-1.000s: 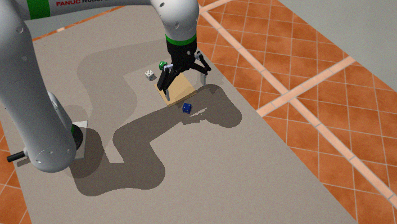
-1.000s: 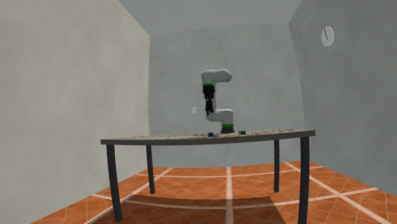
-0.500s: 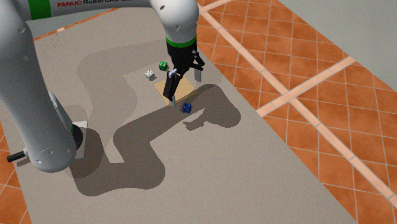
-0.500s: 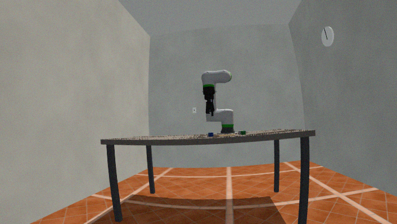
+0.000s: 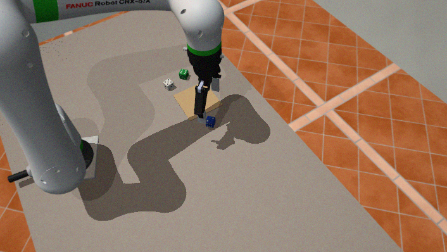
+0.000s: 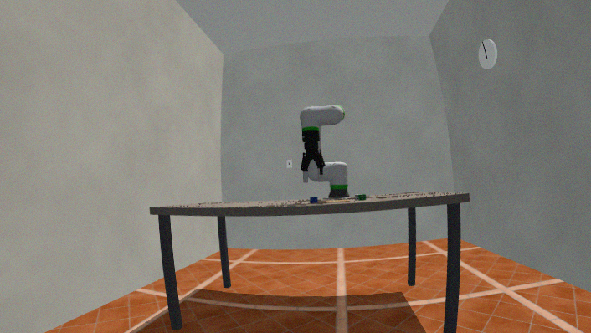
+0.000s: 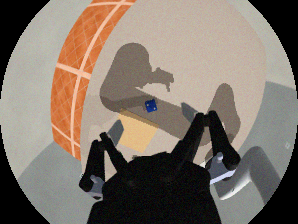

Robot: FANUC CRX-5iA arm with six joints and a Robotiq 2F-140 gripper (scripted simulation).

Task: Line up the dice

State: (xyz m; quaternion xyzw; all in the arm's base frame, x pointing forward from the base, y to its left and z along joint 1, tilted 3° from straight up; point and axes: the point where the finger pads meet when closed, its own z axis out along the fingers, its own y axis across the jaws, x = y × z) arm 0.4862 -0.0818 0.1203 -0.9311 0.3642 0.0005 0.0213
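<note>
My hand is 11 cm above the blue die. The rest, counted from my hand: green die 26 cm to the left, 11 cm below; tan mat 12 cm to the left, 12 cm below; white die 23 cm to the left, 11 cm below, 7 cm behind.
</note>
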